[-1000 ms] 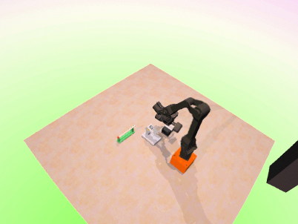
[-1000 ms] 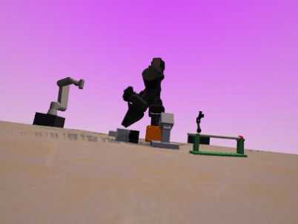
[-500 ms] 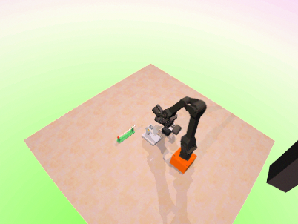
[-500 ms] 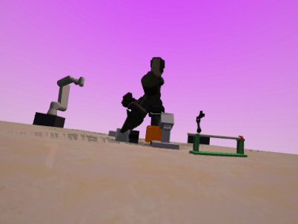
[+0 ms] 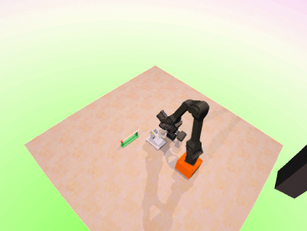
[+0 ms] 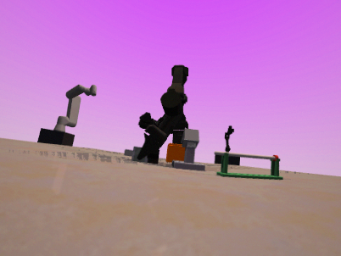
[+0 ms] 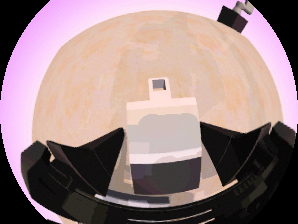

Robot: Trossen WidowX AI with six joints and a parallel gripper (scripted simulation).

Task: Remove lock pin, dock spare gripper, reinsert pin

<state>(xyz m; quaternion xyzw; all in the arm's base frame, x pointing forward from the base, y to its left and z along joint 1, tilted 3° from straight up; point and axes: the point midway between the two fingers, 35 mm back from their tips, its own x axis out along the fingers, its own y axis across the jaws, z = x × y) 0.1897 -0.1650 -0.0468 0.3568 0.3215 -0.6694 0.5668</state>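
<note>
Right now my gripper tip is 13 cm to the right of the grey mount, 8 cm short of it and 4 cm below it. The rest, counted from my gripper tip: spare gripper 1 cm above; green cradle 22 cm to the left, 22 cm ahead, 2 cm above.
</note>
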